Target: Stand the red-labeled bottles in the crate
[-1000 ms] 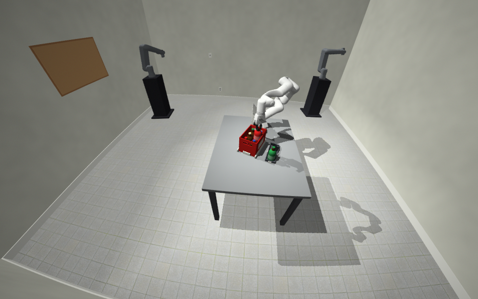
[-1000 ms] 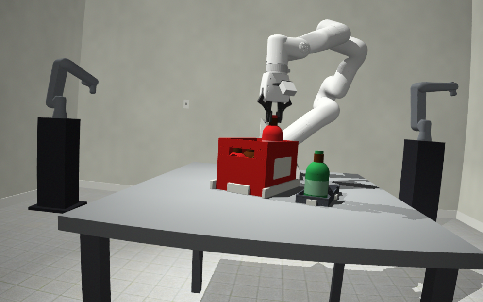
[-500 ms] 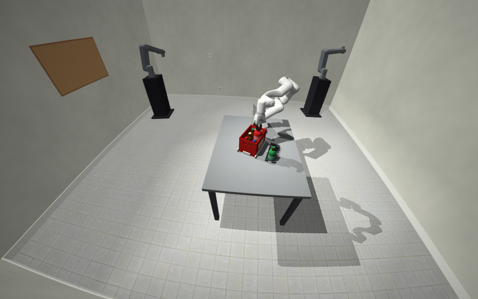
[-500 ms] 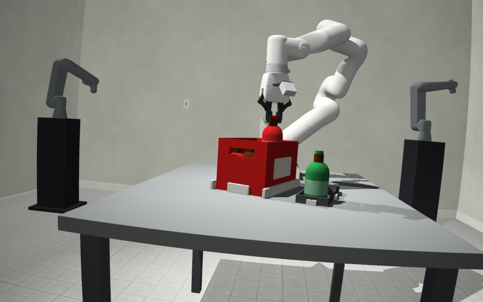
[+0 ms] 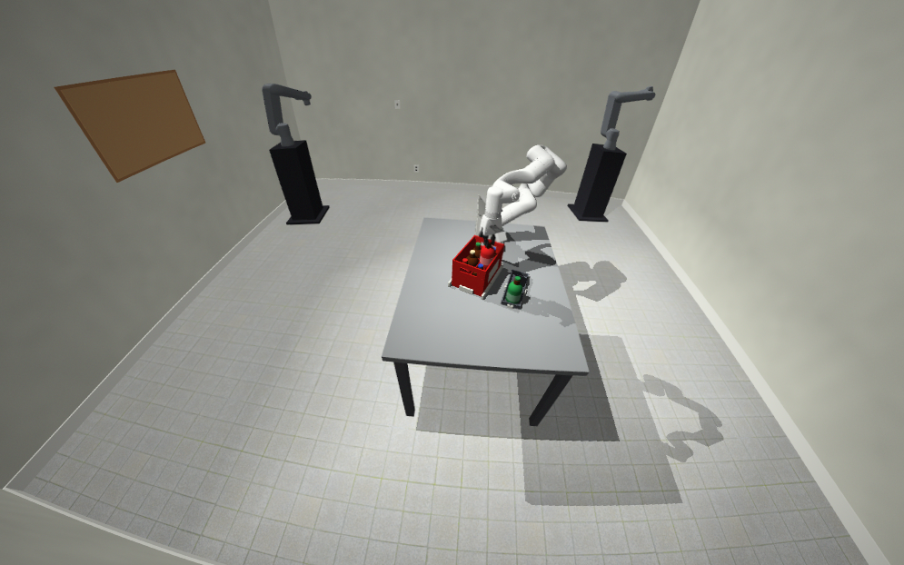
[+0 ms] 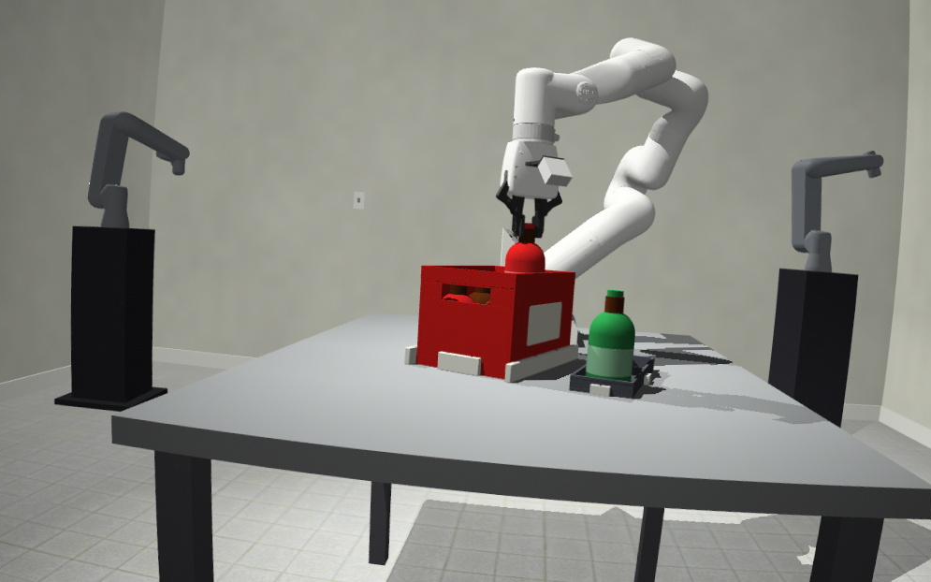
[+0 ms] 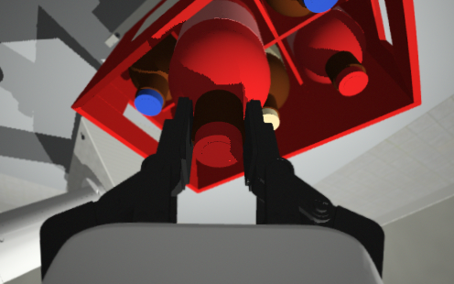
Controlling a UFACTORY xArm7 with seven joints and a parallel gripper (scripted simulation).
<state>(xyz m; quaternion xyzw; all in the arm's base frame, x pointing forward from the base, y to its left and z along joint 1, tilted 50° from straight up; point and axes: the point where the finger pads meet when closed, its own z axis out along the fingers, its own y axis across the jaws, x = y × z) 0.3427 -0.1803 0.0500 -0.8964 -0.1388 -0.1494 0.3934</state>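
Right now my hand is 7 cm above the red-labeled bottle. The rest, counted from my hand: brown bottle (5 cm behind, 7 cm to the right, 17 cm below); then red crate (2 cm behind, 4 cm to the right, 17 cm below); then green bottle (17 cm ahead, 13 cm to the left, 17 cm below).
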